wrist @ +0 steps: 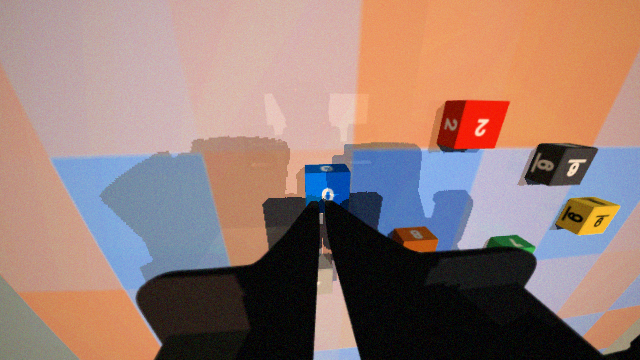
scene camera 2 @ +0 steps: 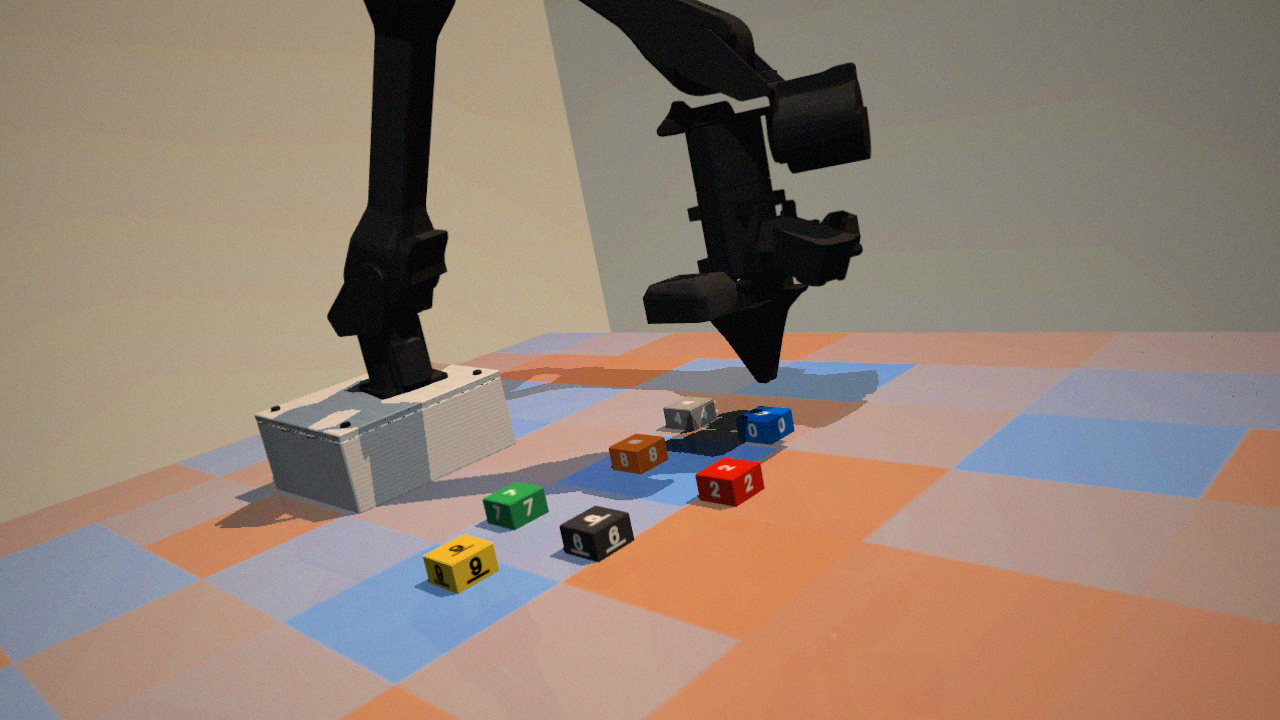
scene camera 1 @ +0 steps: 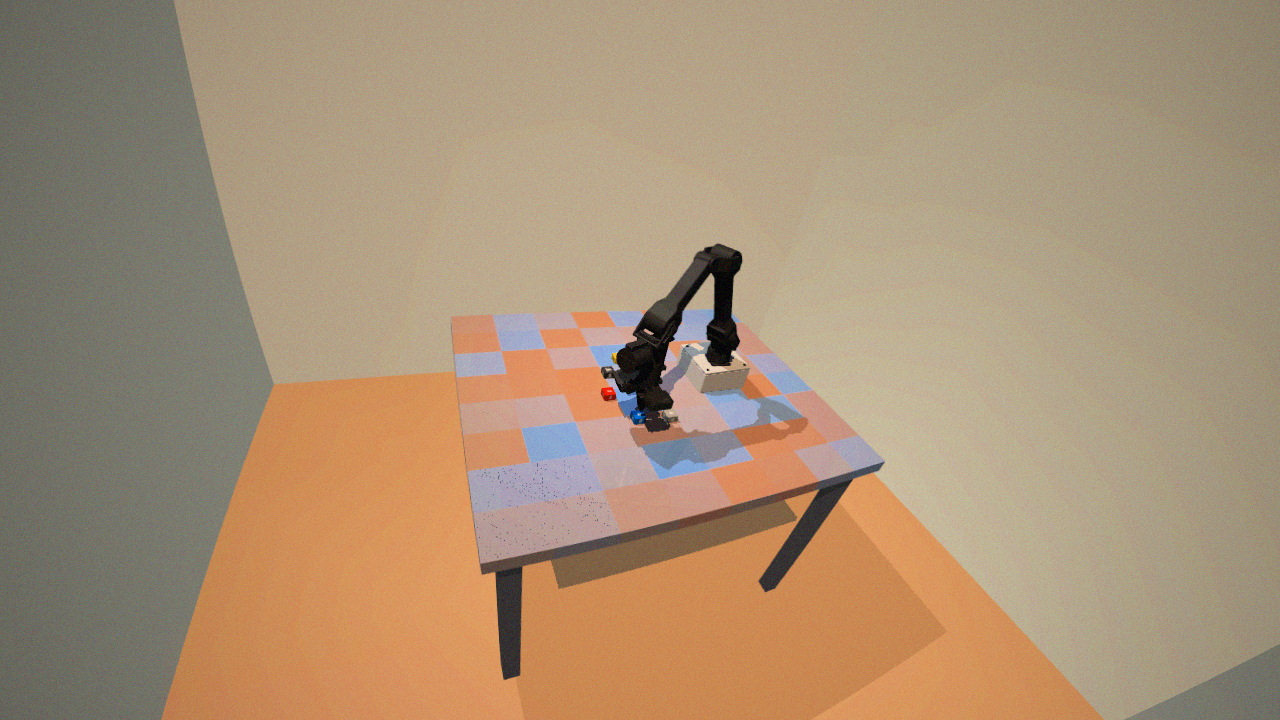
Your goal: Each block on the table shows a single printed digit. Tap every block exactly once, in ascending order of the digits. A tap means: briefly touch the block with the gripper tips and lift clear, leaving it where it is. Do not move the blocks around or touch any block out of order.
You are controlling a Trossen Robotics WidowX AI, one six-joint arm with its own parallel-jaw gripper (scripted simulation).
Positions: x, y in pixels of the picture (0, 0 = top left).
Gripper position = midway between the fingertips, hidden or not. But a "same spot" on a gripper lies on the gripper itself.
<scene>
my gripper: wrist; scene camera 2; scene camera 1 640, 408
orange 8 block: wrist; scene camera 2; not seen in scene camera 1 (hidden by my gripper)
same spot on orange 8 block: [wrist: 419, 238] = [scene camera 2: 652, 446]
same spot on my gripper: [wrist: 394, 295] = [scene camera 2: 763, 299]
</scene>
